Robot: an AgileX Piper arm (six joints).
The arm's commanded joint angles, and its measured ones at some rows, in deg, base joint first. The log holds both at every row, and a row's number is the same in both.
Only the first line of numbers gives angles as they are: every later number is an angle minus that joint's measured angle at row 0.
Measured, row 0:
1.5, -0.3, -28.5, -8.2, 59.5, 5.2
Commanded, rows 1 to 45:
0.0, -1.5, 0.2, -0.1, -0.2, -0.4
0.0, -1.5, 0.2, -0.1, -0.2, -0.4
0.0, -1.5, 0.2, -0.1, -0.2, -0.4
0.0, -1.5, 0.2, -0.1, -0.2, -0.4
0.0, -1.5, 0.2, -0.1, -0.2, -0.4
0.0, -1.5, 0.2, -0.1, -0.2, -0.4
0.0, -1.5, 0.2, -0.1, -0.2, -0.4
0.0, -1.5, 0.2, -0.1, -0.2, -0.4
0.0, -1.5, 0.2, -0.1, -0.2, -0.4
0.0, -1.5, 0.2, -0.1, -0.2, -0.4
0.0, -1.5, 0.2, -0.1, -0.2, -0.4
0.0, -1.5, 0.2, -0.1, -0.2, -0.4
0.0, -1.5, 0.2, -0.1, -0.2, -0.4
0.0, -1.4, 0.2, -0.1, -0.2, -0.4
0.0, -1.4, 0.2, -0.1, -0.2, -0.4
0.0, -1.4, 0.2, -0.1, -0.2, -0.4
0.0, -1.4, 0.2, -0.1, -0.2, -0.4
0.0, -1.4, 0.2, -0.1, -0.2, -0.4
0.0, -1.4, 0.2, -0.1, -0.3, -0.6
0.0, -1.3, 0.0, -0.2, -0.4, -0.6
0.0, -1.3, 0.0, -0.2, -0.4, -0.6
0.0, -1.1, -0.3, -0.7, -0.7, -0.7
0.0, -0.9, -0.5, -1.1, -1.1, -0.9
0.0, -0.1, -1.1, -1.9, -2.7, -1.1
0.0, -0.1, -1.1, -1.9, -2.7, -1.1
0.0, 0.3, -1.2, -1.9, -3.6, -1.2
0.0, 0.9, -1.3, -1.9, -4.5, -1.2
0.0, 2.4, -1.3, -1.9, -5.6, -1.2
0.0, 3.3, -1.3, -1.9, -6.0, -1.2
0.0, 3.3, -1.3, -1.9, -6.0, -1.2
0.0, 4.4, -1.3, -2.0, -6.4, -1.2
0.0, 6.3, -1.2, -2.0, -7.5, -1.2
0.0, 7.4, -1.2, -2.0, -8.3, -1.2
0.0, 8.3, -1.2, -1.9, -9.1, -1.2
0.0, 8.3, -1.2, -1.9, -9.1, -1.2
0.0, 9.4, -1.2, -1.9, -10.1, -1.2
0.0, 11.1, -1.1, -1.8, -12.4, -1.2
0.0, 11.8, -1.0, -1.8, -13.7, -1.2
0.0, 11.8, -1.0, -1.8, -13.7, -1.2
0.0, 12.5, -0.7, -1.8, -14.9, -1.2
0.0, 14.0, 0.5, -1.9, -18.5, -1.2
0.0, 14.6, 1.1, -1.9, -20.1, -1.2
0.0, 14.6, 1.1, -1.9, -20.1, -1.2
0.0, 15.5, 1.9, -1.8, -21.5, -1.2
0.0, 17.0, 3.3, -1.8, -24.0, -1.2
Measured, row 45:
0.0, 15.4, 1.6, -1.4, -19.7, -0.8
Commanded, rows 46 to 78:
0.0, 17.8, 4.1, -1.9, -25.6, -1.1
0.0, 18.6, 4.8, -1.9, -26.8, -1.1
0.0, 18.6, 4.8, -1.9, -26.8, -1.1
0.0, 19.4, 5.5, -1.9, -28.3, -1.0
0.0, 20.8, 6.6, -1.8, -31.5, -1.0
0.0, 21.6, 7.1, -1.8, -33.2, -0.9
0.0, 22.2, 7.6, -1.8, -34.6, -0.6
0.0, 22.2, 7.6, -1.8, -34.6, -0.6
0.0, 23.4, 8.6, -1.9, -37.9, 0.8
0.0, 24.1, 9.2, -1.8, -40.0, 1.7
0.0, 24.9, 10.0, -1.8, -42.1, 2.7
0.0, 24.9, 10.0, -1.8, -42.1, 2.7
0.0, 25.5, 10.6, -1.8, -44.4, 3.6
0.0, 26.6, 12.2, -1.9, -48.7, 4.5
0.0, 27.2, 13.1, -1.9, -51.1, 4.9
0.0, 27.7, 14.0, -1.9, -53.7, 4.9
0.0, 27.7, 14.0, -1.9, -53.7, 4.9
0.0, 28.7, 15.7, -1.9, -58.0, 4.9
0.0, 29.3, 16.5, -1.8, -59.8, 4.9
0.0, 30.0, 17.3, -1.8, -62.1, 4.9
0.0, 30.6, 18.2, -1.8, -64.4, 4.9
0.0, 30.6, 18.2, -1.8, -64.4, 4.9
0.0, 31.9, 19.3, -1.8, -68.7, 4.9
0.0, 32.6, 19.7, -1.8, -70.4, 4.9
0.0, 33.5, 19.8, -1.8, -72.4, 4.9
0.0, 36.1, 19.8, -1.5, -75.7, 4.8
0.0, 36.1, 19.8, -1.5, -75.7, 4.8
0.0, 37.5, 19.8, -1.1, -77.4, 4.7
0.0, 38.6, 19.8, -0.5, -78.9, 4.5
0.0, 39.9, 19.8, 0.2, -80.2, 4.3
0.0, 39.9, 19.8, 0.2, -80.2, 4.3
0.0, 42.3, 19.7, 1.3, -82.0, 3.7
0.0, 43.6, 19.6, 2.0, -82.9, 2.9
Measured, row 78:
0.0, 40.8, 19.7, 0.3, -79.1, 4.5
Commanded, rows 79 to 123:
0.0, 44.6, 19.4, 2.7, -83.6, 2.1
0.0, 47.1, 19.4, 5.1, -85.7, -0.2
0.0, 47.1, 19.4, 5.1, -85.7, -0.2
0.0, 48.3, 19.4, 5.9, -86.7, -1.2
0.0, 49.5, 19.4, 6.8, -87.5, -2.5
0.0, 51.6, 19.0, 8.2, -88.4, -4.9
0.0, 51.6, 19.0, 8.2, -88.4, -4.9
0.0, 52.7, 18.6, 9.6, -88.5, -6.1
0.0, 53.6, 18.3, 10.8, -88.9, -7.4
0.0, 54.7, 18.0, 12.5, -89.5, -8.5
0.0, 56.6, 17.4, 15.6, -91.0, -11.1
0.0, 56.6, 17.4, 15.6, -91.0, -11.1
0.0, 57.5, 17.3, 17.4, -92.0, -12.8
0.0, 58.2, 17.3, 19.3, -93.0, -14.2
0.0, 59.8, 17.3, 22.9, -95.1, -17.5
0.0, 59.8, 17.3, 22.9, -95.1, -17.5
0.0, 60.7, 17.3, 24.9, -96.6, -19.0
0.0, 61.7, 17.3, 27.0, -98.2, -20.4
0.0, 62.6, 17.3, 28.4, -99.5, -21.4
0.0, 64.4, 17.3, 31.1, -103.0, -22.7
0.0, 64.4, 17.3, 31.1, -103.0, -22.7
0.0, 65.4, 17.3, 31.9, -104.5, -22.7
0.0, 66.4, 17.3, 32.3, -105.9, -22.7
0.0, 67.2, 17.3, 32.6, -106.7, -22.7
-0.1, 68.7, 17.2, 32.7, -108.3, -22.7
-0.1, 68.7, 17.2, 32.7, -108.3, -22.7
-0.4, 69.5, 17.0, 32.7, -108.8, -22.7
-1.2, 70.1, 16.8, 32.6, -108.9, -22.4
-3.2, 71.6, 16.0, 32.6, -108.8, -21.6
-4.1, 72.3, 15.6, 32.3, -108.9, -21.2
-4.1, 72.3, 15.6, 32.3, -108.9, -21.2
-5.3, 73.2, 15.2, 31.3, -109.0, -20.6
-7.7, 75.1, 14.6, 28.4, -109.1, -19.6
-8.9, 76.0, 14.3, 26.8, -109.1, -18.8
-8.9, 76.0, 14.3, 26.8, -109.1, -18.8
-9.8, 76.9, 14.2, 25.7, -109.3, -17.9
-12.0, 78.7, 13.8, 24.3, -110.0, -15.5
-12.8, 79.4, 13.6, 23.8, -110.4, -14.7
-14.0, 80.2, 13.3, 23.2, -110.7, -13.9
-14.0, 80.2, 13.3, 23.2, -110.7, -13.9
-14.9, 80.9, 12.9, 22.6, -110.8, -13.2
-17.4, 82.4, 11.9, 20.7, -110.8, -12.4
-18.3, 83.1, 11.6, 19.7, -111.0, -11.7
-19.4, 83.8, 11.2, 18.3, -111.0, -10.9
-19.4, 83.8, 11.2, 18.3, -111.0, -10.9
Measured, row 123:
-16.9, 82.3, 12.6, 21.8, -109.7, -12.9
